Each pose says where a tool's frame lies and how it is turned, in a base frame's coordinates. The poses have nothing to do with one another.
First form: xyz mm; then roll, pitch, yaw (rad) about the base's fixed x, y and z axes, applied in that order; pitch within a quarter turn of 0, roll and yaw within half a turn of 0.
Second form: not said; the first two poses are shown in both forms.
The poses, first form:
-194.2, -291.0, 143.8, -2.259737, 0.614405, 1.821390
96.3, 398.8, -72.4, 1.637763, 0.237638, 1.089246
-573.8, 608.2, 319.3, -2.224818, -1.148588, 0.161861
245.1, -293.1, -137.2, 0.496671, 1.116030, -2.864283
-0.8, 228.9, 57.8, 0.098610, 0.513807, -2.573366
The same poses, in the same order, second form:
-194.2, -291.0, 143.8, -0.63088, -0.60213, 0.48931, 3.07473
96.3, 398.8, -72.4, 0.74086, 0.57002, 0.35525, 1.79144
-573.8, 608.2, 319.3, -0.80134, -0.32938, -0.49936, 2.29738
245.1, -293.1, -137.2, -0.53721, 0.13558, 0.83248, 3.11109
-0.8, 228.9, 57.8, 0.26603, 0.02627, -0.96361, 2.61812

